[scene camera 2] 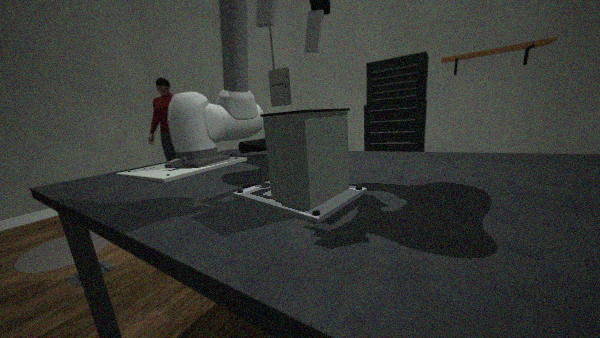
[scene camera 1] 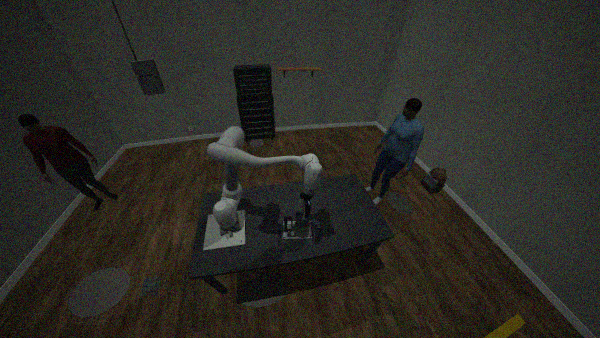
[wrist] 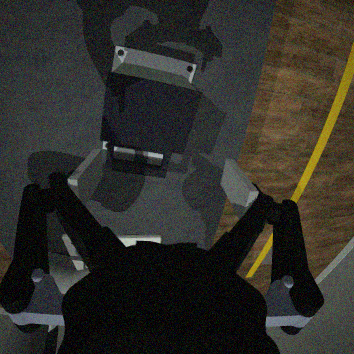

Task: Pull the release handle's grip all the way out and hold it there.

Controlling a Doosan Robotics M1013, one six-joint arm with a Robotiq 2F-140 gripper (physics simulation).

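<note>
The release unit is a grey-green box [scene camera 2: 307,160] with a dark top, which also shows in the wrist view [wrist: 152,112]. It stands on a white base plate [scene camera 2: 342,201] [wrist: 155,61]. A black cylindrical grip [scene camera 2: 252,145] sticks out behind the box's left side; in the wrist view a dark bar [wrist: 137,168] lies along the box's near edge. How far the grip is out cannot be told. My gripper [scene camera 1: 307,212] [scene camera 2: 289,24] [wrist: 163,166] is wide open and empty, above table height. In scene camera 2 its fingertips hang higher than the box, apart from the grip.
The dark table [scene camera 1: 345,192] [scene camera 2: 165,240] carries the unit and the arm's white mounting plate [scene camera 1: 212,240] [scene camera 2: 165,172]. A person in blue [scene camera 1: 402,137] stands beyond the right edge, a person in red [scene camera 1: 57,150] at the left. A dark cabinet [scene camera 1: 255,102] stands behind.
</note>
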